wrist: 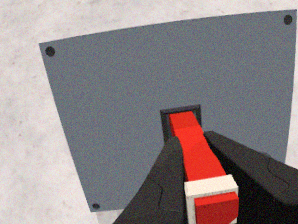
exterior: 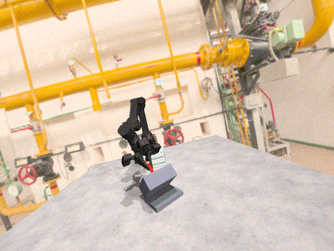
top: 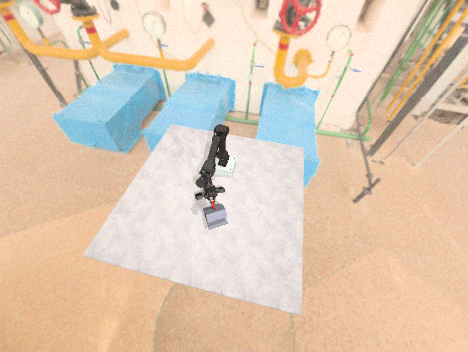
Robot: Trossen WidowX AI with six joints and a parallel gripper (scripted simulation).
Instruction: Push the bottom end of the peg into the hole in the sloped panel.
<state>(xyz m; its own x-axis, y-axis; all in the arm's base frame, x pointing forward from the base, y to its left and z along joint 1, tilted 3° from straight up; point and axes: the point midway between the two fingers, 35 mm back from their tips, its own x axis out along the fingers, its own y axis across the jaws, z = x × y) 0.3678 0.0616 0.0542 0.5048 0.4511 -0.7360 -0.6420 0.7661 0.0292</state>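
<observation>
Right now the grey sloped panel is 2 cm ahead of my gripper tip, 2 cm to the left of it and 4 cm below it. The rest, counted from my gripper tip: red peg (1 cm behind, 1 cm to the right, 1 cm above).
</observation>
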